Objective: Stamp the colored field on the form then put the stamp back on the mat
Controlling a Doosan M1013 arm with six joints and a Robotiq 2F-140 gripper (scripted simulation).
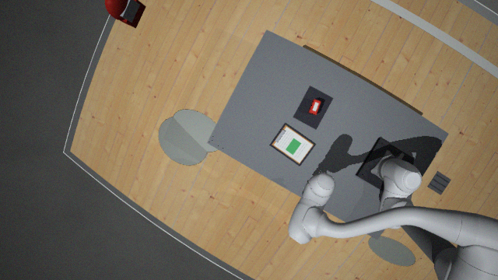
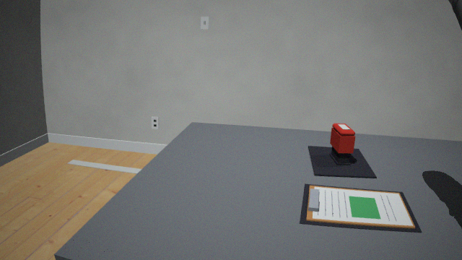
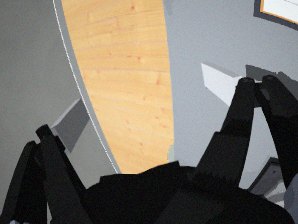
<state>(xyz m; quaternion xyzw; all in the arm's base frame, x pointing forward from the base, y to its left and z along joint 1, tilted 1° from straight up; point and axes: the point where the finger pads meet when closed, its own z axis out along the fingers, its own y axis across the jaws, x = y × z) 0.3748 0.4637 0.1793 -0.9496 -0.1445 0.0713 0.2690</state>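
Now: the red stamp 480 mm to the right of my hand, 260 mm ahead of it and 160 mm below it. Also, from my hand: dark mat: 480 mm to the right, 260 mm ahead, 210 mm below; form: 230 mm ahead, 210 mm to the right, 210 mm below.
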